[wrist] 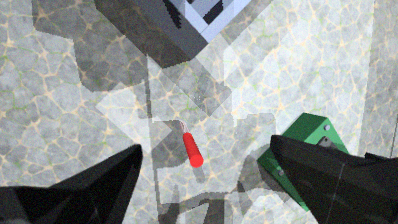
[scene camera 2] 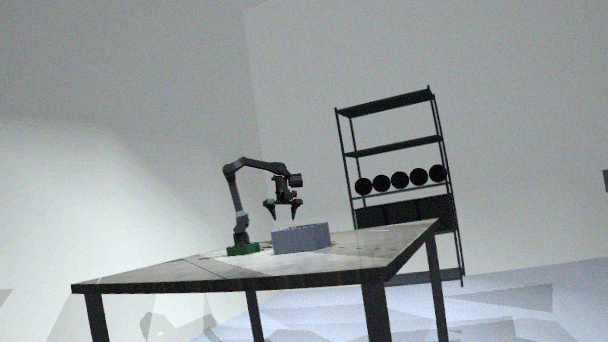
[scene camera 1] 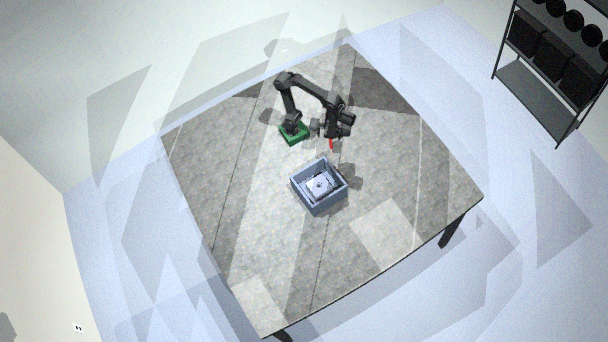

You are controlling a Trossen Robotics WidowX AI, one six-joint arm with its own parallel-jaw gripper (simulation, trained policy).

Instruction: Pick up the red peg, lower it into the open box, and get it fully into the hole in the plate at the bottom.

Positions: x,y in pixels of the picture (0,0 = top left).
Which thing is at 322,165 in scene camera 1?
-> A blue-grey box.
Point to a blue-grey box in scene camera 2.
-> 311,237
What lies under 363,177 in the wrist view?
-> The gripper.
